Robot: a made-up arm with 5 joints. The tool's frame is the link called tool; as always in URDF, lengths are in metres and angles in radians. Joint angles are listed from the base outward.
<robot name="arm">
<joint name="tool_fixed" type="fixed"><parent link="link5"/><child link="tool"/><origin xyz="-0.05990 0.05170 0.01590" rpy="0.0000 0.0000 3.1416"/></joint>
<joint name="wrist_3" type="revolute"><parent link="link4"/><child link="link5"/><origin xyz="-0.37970 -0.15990 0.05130"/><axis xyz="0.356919 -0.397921 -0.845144"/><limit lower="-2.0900" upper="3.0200"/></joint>
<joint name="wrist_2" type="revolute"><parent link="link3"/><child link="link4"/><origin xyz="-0.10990 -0.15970 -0.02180"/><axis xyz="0 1 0"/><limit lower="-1.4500" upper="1.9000"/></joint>
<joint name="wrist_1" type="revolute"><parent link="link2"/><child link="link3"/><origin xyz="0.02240 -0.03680 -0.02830"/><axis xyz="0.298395 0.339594 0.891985"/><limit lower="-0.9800" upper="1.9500"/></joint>
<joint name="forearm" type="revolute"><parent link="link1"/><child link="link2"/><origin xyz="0.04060 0.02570 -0.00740"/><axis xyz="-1 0 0"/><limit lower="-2.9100" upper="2.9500"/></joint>
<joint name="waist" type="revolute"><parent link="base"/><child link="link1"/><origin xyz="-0.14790 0.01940 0.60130"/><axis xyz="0 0 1"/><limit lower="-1.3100" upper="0.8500"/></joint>
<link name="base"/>
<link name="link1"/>
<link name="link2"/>
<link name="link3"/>
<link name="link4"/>
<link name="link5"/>
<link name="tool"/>
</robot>
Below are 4 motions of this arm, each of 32 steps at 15 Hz.
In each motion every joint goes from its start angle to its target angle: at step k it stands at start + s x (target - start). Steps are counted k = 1, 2, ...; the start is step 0. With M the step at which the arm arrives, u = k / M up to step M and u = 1 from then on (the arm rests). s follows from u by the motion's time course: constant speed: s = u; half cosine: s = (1 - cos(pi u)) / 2; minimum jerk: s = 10 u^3 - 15 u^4 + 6 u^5.
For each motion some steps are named. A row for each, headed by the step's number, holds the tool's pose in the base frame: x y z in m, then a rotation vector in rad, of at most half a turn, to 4 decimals.
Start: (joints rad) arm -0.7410 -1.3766 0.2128 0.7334 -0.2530
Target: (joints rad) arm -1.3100 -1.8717 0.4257 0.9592 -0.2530
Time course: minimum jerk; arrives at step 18
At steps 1, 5, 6, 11, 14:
1: -0.5682 -0.0739 0.2549 0.0503 1.6680 -2.2719
5: -0.5469 -0.0491 0.2229 0.1567 1.6854 -2.2417
6: -0.5332 -0.0360 0.2055 0.2179 1.6896 -2.2258
11: -0.4143 0.0251 0.1063 0.6285 1.6176 -2.1472
14: -0.3494 0.0328 0.0730 0.8099 1.5312 -2.1284

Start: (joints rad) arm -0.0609 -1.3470 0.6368 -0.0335 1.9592
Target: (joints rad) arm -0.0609 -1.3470 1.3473 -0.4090 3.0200
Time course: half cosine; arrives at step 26
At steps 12, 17, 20, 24, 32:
12: -0.1727 -0.0498 0.0164 0.8490 -1.7449 0.3815
17: -0.0756 0.0077 -0.0149 1.0851 -1.6429 0.1580
20: -0.0307 0.0415 -0.0231 1.2107 -1.5669 0.0662
24: 0.0028 0.0707 -0.0261 1.3118 -1.4944 0.0035
32: 0.0070 0.0747 -0.0263 1.3251 -1.4841 -0.0041

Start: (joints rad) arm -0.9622 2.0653 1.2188 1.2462 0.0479
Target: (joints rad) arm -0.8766 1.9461 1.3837 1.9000 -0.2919
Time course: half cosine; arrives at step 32
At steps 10, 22, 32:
10: 0.3955 -0.1320 0.7494 2.5015 0.2550 -0.1644
22: 0.3409 -0.2457 0.6307 2.5411 -0.1492 -0.6167
32: 0.3052 -0.2831 0.5820 2.5109 -0.3025 -0.8036

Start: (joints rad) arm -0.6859 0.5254 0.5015 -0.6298 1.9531
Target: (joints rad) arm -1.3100 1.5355 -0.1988 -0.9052 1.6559
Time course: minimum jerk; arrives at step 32
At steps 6, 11, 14, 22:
6: -0.6387 -0.1359 0.7026 -1.2552 -0.4919 1.1146
11: -0.6452 -0.0263 0.7426 -1.4363 -0.2089 1.1426
14: -0.6331 0.0648 0.7671 -1.5625 0.0630 1.1834
22: -0.5487 0.2539 0.8028 -1.7039 0.8600 1.3865

